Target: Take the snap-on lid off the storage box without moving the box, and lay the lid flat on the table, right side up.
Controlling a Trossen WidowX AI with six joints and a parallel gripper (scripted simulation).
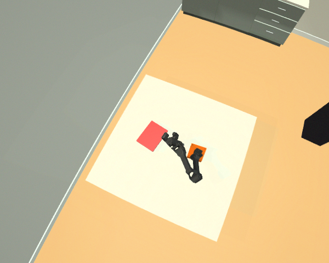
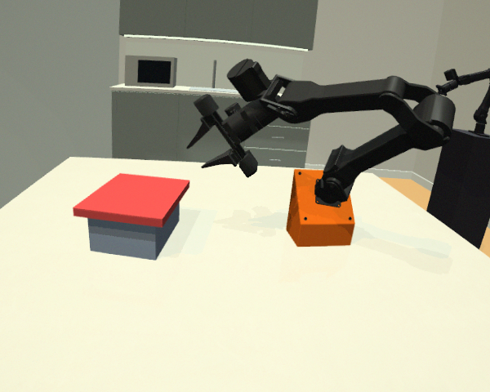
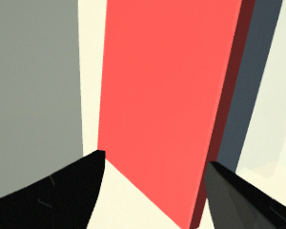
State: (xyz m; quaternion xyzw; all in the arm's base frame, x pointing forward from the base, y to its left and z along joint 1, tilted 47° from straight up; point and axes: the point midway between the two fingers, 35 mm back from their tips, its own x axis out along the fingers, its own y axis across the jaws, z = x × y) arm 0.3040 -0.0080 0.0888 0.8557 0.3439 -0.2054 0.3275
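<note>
My gripper tip is now 130 mm short of the red lid, 20 mm to the left of it and 100 mm above it. Round my gripper tip: storage box 130 mm ahead, 20 mm to the right, 150 mm below.
</note>
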